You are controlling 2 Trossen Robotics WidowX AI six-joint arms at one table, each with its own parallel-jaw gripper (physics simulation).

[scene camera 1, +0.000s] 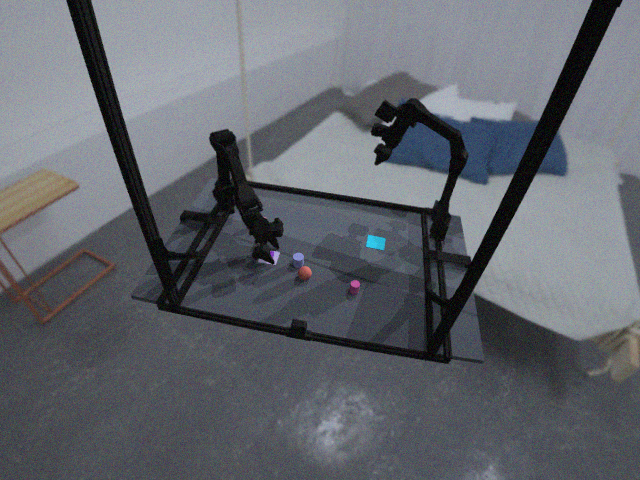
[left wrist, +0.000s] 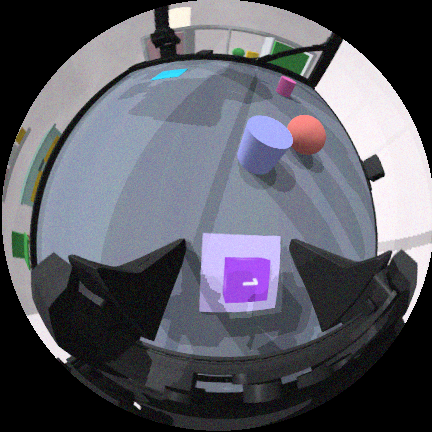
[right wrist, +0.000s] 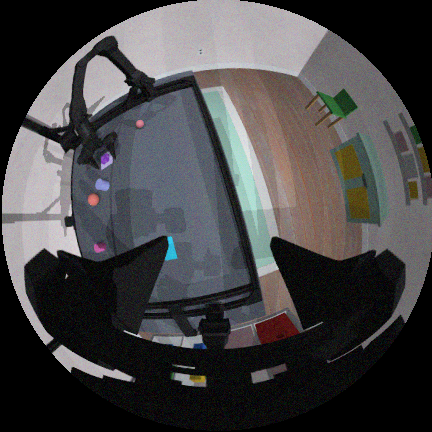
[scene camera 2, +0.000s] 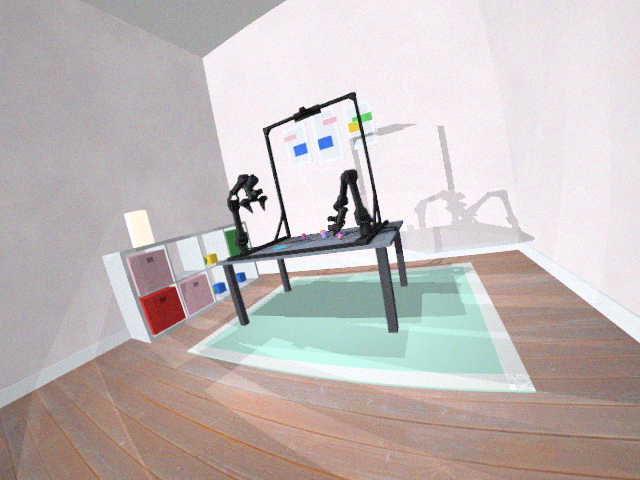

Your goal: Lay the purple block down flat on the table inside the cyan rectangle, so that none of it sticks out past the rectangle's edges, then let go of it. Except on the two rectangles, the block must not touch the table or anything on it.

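Seen in the pictures: left gripper, fingertip midpoint: (scene camera 1: 276, 256) (left wrist: 239, 244) (right wrist: 106, 163) (scene camera 2: 335, 235); right gripper, fingertip midpoint: (scene camera 1: 379, 159) (right wrist: 220, 241) (scene camera 2: 259, 212); left arm's base, origin of the base link: (scene camera 1: 225, 206) (right wrist: 149, 93) (scene camera 2: 366, 234); right arm's base, origin of the base link: (scene camera 1: 437, 234) (left wrist: 168, 56) (right wrist: 214, 310) (scene camera 2: 244, 252).
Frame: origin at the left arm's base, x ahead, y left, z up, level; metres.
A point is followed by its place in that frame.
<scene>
The purple block (scene camera 1: 271, 253) @(x 0.115, y -0.337, z 0.000 m) (left wrist: 246, 280) @(x 0.107, y -0.335, z 0.000 m) (right wrist: 105, 159) @(x 0.123, y -0.333, z -0.003 m), marked with a white 1, rests on the pale lavender rectangle (scene camera 1: 276, 259) @(x 0.129, y -0.357, z -0.018 m) (left wrist: 212, 247) @(x 0.139, y -0.324, z -0.018 m). My left gripper (scene camera 1: 274, 254) @(x 0.131, y -0.344, z -0.013 m) (scene camera 2: 331, 226) @(x 0.131, y -0.344, z -0.013 m) (left wrist: 239, 244) @(x 0.131, y -0.344, z -0.013 m) is open above it. In the left wrist view the block shows between and below the fingertips, with a gap on each side. The fingers partly hide it in scene camera 1. The cyan rectangle (scene camera 1: 376, 242) @(x 0.548, y -0.391, z -0.018 m) (scene camera 2: 279, 247) @(x 0.545, y -0.378, z -0.015 m) (left wrist: 170, 74) @(x 0.527, y -0.389, z -0.018 m) (right wrist: 171, 249) @(x 0.566, y -0.371, z -0.018 m) lies flat, far from the block. My right gripper (scene camera 1: 375, 148) @(x 0.605, y -0.208, z 0.260 m) (scene camera 2: 257, 210) @(x 0.605, y -0.208, z 0.260 m) (right wrist: 220, 241) @(x 0.605, y -0.208, z 0.260 m) is open and empty, high above the table.
A periwinkle cylinder (scene camera 1: 298, 259) @(x 0.197, y -0.418, z 0.022 m) (left wrist: 264, 145) @(x 0.188, y -0.388, z 0.020 m) stands near the block, with an orange-red ball (scene camera 1: 305, 272) @(x 0.199, y -0.490, z 0.025 m) (left wrist: 307, 134) @(x 0.193, y -0.456, z 0.018 m) beside it. A magenta cylinder (scene camera 1: 354, 287) @(x 0.341, y -0.604, z 0.020 m) (left wrist: 286, 86) @(x 0.339, y -0.580, z 0.006 m) stands farther off. A small pink ball (right wrist: 140, 123) @(x 0.149, y -0.137, z 0.005 m) lies near the left arm's base. Black frame bars edge the table.
</scene>
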